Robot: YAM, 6 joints.
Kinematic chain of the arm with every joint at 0, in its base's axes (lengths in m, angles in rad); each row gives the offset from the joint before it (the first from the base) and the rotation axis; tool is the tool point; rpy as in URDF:
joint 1: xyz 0 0 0.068 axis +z
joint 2: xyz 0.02 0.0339 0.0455 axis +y
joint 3: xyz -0.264 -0.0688 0 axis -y
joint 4: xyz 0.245 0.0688 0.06 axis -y
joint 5: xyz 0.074 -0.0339 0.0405 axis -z
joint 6: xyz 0.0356 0 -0.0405 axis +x
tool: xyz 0 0 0 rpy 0 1.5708 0
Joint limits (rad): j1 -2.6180..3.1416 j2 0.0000..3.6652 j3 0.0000..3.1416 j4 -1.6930..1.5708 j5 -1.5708..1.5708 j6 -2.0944..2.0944
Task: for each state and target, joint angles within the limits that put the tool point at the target. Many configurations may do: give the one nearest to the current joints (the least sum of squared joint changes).
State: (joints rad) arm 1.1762 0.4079 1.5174 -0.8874 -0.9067 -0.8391
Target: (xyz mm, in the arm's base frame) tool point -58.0 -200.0 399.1
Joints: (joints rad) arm 1.4254 0.0000 1.5290 -1.1160 -0.9245 -0.8391
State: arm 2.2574 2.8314 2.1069 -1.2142 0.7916 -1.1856
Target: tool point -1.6 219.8 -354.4
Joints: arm 1.6691 3.6652 1.9687 -0.4756 0.5961 -1.1856
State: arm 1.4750 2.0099 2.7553 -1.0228 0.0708 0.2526
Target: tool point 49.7 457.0 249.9
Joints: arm 1.4678 2.2796 2.2138 -1.3266 0.0686 0.2526
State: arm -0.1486 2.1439 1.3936 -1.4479 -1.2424 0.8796
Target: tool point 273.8 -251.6 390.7
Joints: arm -0.8345 1.8572 2.0125 -1.1957 -1.2603 0.8796
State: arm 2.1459 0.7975 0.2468 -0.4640 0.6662 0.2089
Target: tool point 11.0 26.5 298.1
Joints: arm 2.0856 0.0000 0.6402 -0.7376 0.6886 0.2089
